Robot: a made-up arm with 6 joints. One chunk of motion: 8 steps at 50 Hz.
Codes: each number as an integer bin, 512 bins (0 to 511) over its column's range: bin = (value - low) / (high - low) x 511, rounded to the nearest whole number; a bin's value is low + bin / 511 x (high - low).
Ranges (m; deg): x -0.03..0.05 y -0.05..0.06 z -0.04..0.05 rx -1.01..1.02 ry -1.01..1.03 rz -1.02..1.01
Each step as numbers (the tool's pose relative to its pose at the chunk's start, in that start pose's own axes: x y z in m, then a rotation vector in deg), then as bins.
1 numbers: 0.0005 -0.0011 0.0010 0.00 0.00 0.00
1 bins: 195 227 233 254 253 257
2 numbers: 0.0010 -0.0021 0.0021 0.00 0.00 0.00
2 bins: 198 223 239 254 253 257
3 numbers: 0.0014 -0.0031 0.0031 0.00 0.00 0.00
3 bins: 201 218 245 254 253 257
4 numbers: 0.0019 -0.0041 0.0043 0.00 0.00 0.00
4 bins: 204 213 252 254 253 257
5 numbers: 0.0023 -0.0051 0.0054 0.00 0.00 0.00
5 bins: 206 209 258 254 253 257
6 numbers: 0.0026 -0.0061 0.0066 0.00 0.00 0.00
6 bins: 208 204 265 254 253 257
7 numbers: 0.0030 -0.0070 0.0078 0.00 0.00 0.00
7 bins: 211 200 271 254 253 257
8 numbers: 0.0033 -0.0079 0.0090 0.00 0.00 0.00
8 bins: 213 196 278 254 253 257
